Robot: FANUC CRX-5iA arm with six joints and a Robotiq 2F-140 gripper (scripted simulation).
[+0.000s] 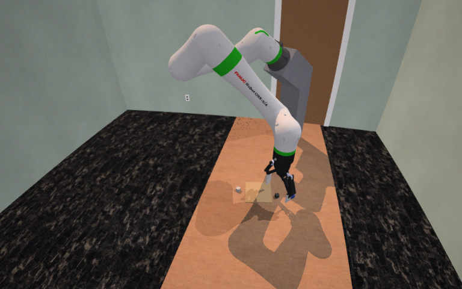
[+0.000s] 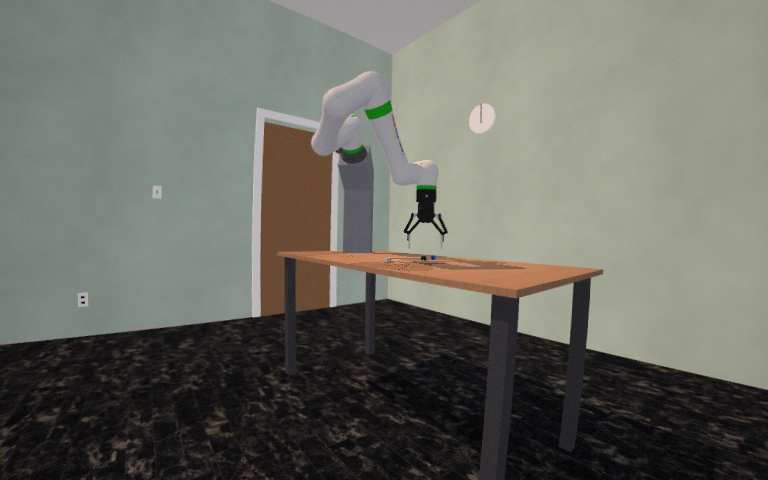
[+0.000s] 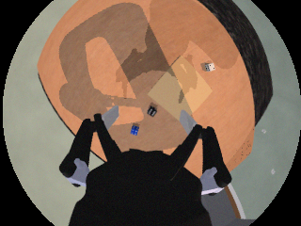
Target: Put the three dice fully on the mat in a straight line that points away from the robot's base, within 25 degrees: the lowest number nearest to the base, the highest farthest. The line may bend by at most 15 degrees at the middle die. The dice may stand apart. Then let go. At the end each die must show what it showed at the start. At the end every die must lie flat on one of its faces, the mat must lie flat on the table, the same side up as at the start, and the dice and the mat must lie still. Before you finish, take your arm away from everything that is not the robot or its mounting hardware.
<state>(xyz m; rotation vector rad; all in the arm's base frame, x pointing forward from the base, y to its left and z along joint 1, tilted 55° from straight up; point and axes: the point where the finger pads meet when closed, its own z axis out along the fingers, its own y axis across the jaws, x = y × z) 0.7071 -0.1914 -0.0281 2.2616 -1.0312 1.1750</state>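
The black die is 50 mm below my hand, 10 mm to the left of it and 10 mm behind it. Also, from my hand: tan mat (80 mm to the right, 60 mm below, 60 mm behind); blue die (90 mm to the left, 50 mm below); white die (190 mm to the right, 80 mm behind, 50 mm below).
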